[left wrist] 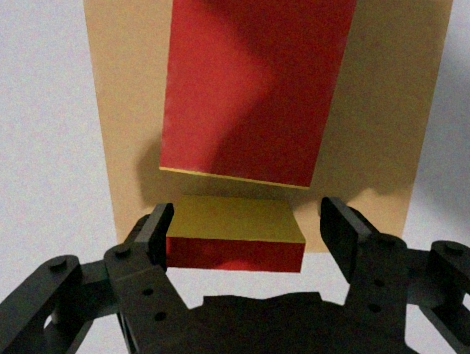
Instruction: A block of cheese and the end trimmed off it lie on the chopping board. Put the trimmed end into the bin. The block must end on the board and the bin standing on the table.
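Places are measured from the left arm's base along level axes (x back, y down, z right), in metres.
Pixels of known places: left gripper, fingertip midpoint: (247,217).
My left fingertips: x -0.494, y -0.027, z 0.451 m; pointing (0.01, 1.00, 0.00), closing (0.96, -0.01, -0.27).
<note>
Ahead of a thing's pixels: the offset from my left fingertips to its top centre. "spot": to the spot under its first point. Level surfaces: height alone.
The cheese block {dx +0.023, dy -0.029, dz +0.072 m} (250,100), with a red top face and a thin yellow edge, lies on the tan chopping board {spot: dx -0.033, dy +0.011, dz +0.080 m} (125,75). The trimmed end {spot: dx -0.004, dy -0.013, dz +0.008 m} (235,218), with a yellow cut face and a red side, is near the board's front edge, apart from the block. My left gripper (247,217) is open, with one finger on each side of the trimmed end. The left-hand finger is very close to it or touching; a gap shows at the right-hand finger. The bin and my right gripper do not show in the left wrist view.
The pale table top {dy +0.027 m} (45,125) surrounds the chopping board. Shadows fall across the block, the board and the table to the right. The block's near end is just beyond the fingertips.
</note>
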